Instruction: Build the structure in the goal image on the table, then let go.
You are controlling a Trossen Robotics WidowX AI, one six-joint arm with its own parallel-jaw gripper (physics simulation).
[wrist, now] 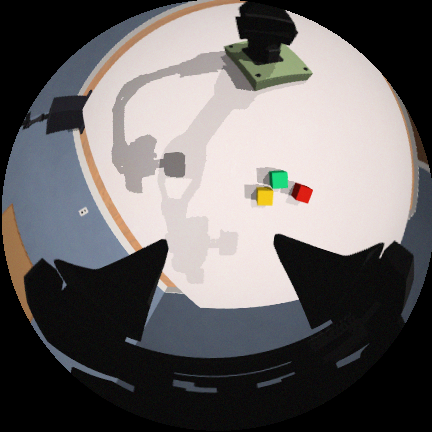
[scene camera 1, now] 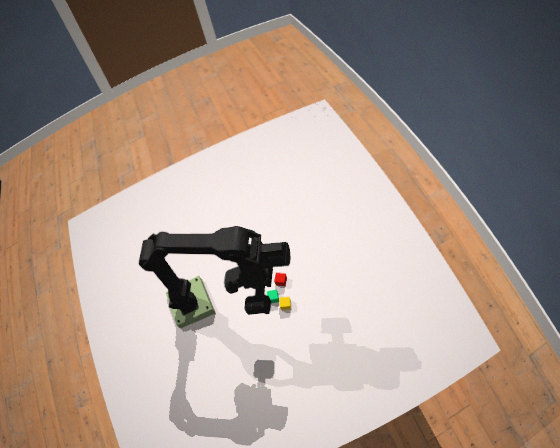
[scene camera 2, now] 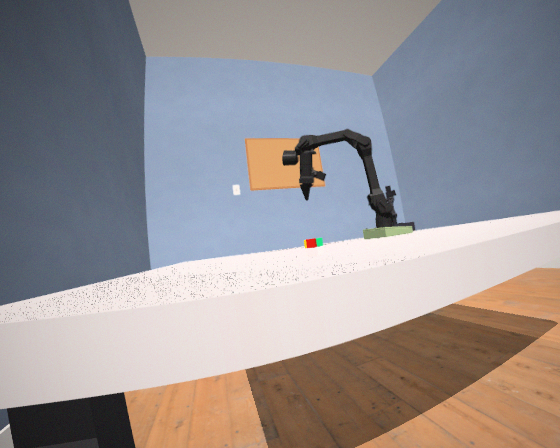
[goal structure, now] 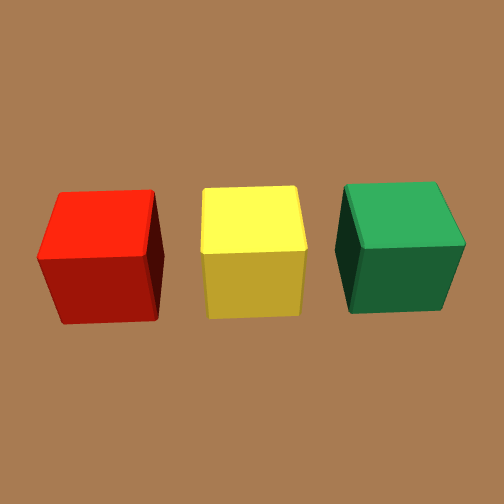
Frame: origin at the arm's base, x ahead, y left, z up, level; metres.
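Where they show: gripper, between the fingertips: (wrist: 220, 242) (scene camera 1: 268, 300) (scene camera 2: 306, 199); arm's base, origin of its link: (wrist: 261, 53) (scene camera 1: 188, 303) (scene camera 2: 385, 228).
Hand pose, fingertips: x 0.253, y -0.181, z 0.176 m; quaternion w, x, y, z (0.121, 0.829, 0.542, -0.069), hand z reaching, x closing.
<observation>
Each offset is from my fingertips to the top centre of the thing.
Three small cubes lie on the white table. The green cube @(0.018 m ahead, 0.087 m left, 0.178 m down) (scene camera 1: 272, 296) (scene camera 2: 319, 242) (wrist: 279, 179) and the yellow cube @(0.043 m ahead, 0.046 m left, 0.178 m down) (scene camera 1: 285, 303) (scene camera 2: 305, 244) (wrist: 265, 196) are corner to corner; whether they touch is unclear. The red cube @(0.065 m ahead, 0.131 m left, 0.178 m down) (scene camera 1: 280, 279) (scene camera 2: 311, 243) (wrist: 303, 193) stands a little apart from both, turned at an angle. In scene camera 2 it partly hides the others. My gripper (scene camera 2: 307, 198) (wrist: 220, 242) is open and empty, pointing down, high above the table. In the wrist view the cubes lie beyond the fingertips, toward the arm's base and right of centre.
The white table (scene camera 1: 350, 200) (scene camera 2: 200, 320) (wrist: 350, 125) bears the arm's green base plate (scene camera 1: 202, 305) (scene camera 2: 389, 232) (wrist: 285, 70). The arm's shadows fall across the table. An orange board (scene camera 2: 270, 165) hangs on the blue wall behind.
</observation>
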